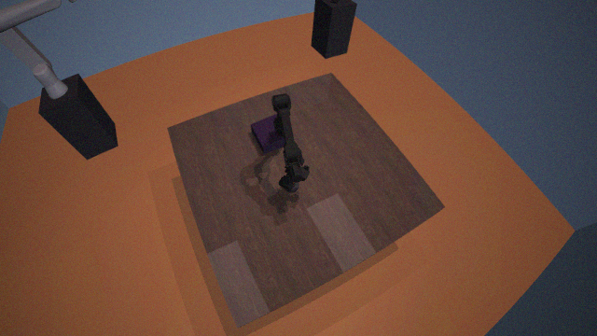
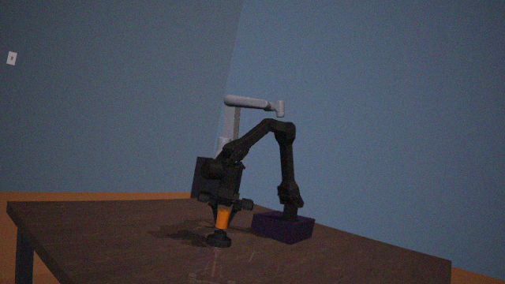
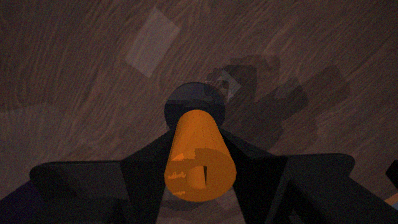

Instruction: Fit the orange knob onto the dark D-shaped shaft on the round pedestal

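Right now my gripper tip is 20 mm below the orange knob. Also, from my gripper tip: pedestal 40 mm below.
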